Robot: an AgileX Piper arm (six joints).
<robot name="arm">
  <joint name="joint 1" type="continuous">
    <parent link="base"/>
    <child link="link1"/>
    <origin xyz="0 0 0.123" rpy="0 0 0"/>
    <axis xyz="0 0 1"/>
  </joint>
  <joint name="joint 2" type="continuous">
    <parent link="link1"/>
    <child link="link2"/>
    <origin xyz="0 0 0" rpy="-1.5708 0 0"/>
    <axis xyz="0 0 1"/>
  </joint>
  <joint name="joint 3" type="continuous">
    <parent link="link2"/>
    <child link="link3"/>
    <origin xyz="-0.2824 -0.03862 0" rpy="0 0 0"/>
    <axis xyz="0 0 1"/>
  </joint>
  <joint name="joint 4" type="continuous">
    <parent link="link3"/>
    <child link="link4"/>
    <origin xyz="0.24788 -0.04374 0" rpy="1.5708 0 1.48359"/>
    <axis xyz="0 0 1"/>
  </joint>
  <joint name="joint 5" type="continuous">
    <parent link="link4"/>
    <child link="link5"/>
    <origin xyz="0 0 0" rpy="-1.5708 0 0"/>
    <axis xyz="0 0 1"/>
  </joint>
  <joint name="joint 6" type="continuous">
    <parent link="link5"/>
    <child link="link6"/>
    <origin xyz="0 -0.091 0" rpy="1.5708 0 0"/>
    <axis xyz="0 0 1"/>
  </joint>
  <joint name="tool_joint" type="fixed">
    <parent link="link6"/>
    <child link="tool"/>
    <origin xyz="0 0 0" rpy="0 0 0"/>
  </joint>
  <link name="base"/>
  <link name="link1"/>
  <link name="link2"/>
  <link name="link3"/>
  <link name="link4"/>
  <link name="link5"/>
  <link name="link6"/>
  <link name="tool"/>
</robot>
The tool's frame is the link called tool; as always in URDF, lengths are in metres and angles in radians. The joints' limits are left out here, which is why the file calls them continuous.
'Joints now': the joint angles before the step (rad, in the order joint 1, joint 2, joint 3, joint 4, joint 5, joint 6). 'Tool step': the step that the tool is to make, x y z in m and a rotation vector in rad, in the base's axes. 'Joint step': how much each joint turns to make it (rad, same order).
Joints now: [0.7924, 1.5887, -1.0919, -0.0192, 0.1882, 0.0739]
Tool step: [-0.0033, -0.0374, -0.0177, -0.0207, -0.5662, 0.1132]
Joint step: [-0.0779, -0.0600, 0.2952, -0.0163, -0.6386, -0.4285]
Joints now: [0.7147, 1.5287, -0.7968, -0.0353, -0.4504, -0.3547]
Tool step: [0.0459, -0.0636, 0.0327, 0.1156, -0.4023, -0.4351]
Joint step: [-0.1642, 0.0229, -0.0079, 0.3623, -0.4531, -0.3854]
